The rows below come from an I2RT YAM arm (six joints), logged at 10 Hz.
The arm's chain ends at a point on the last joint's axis. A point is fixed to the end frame.
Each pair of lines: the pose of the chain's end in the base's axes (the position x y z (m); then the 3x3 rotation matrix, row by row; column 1 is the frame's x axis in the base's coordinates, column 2 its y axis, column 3 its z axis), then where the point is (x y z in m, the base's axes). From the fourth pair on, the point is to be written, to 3 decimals.
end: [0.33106, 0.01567, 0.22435], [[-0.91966, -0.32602, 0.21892], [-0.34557, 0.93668, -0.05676], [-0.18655, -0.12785, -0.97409]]
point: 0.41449 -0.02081 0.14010
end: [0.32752, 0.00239, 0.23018], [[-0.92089, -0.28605, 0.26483], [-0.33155, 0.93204, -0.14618], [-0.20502, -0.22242, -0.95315]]
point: 0.41368 -0.04369 0.15375
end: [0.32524, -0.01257, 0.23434], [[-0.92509, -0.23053, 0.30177], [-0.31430, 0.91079, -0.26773], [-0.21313, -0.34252, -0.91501]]
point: 0.41258 -0.07086 0.16829
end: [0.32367, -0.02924, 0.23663], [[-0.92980, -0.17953, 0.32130], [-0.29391, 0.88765, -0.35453], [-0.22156, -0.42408, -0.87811]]
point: 0.411 -0.096 0.179
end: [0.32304, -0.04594, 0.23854], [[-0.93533, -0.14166, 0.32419], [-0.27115, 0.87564, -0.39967], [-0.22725, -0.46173, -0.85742]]
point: 0.409 -0.118 0.185
